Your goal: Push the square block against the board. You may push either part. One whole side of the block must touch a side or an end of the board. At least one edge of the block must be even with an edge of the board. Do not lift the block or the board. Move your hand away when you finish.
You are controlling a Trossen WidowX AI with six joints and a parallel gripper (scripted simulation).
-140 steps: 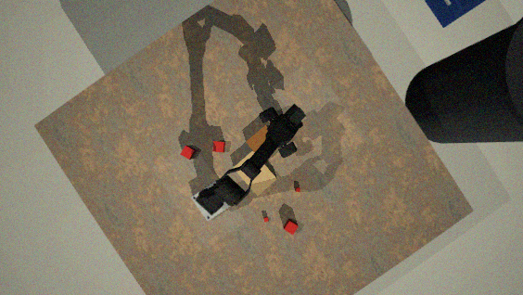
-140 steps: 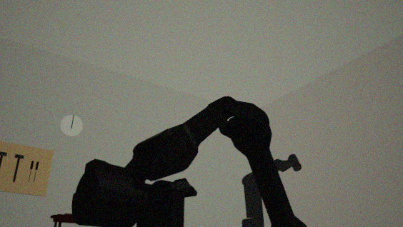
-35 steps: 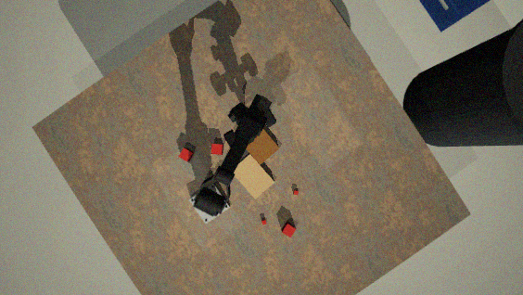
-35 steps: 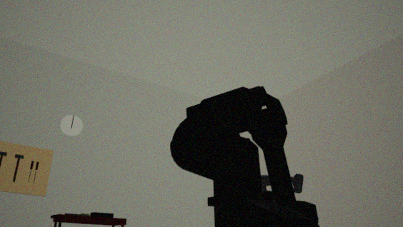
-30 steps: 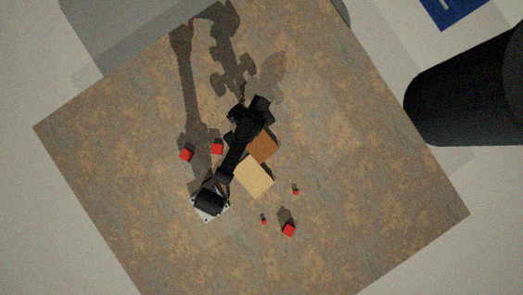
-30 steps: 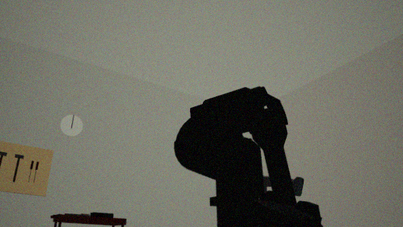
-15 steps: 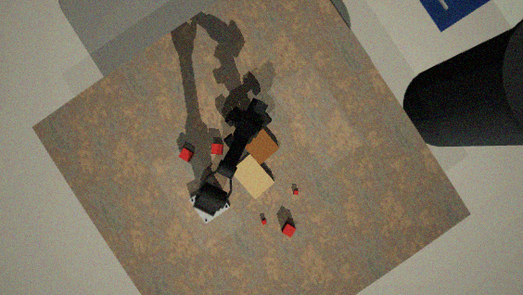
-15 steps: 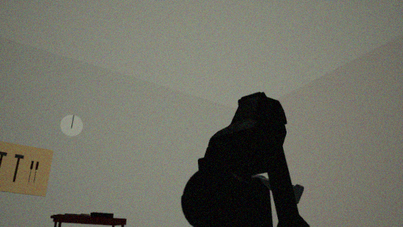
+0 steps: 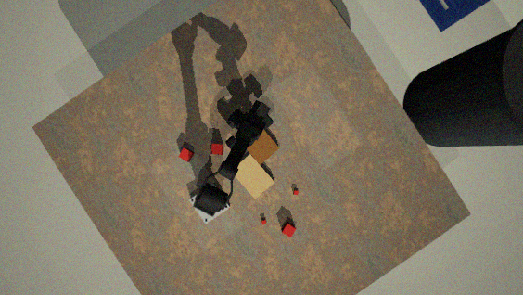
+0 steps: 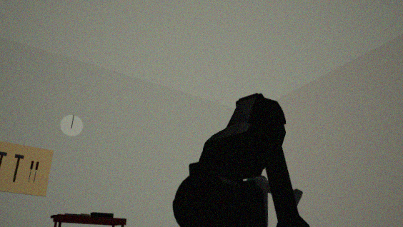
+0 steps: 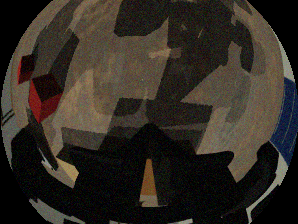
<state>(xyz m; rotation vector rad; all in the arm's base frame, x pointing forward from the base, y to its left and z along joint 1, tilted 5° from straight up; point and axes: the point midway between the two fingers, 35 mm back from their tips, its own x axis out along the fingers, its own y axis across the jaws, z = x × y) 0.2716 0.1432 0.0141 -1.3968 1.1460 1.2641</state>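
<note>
The orange square block lies 10 mm ahead of my gripper tip, 70 mm to the right of it and 10 mm above it. The rest, counted from my gripper tip: tan board 80 mm behind, 150 mm to the right, 10 mm above.
</note>
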